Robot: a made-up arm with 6 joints.
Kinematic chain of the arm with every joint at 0, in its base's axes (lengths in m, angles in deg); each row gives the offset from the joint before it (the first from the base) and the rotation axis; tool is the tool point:
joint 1: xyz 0 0 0.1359 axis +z
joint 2: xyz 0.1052 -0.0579 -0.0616 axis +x
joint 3: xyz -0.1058 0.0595 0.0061 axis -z
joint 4: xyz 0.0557 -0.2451 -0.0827 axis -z
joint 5: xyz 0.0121 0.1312 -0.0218 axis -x
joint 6: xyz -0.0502 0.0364 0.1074 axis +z
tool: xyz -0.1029 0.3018 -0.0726
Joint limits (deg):
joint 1: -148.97..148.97
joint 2: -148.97..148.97
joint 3: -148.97..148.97
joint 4: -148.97..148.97
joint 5: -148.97..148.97
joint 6: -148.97..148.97
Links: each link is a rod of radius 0.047 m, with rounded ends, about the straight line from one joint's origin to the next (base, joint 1, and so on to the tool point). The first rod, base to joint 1, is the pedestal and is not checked.
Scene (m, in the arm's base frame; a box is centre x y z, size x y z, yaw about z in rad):
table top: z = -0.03
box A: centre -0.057 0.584 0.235 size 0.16 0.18 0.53 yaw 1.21
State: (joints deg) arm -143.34 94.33 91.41 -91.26 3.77 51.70
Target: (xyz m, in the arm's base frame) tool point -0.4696 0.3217 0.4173
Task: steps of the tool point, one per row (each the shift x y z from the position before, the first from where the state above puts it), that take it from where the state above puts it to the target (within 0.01 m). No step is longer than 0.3 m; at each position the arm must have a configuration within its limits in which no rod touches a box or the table.
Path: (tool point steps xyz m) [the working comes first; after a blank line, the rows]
Joints at the target: -105.83 146.48 121.05 -74.40 -10.96 33.20
Straight joint move there: touches box A.

1: -0.1066 -0.0518 0.1729
2: -0.1630 -0.0567 0.1096
3: -0.2122 0.1291 -0.0312
4: -0.2394 0.0258 -0.0799
5: -0.2137 -0.0793 -0.1197

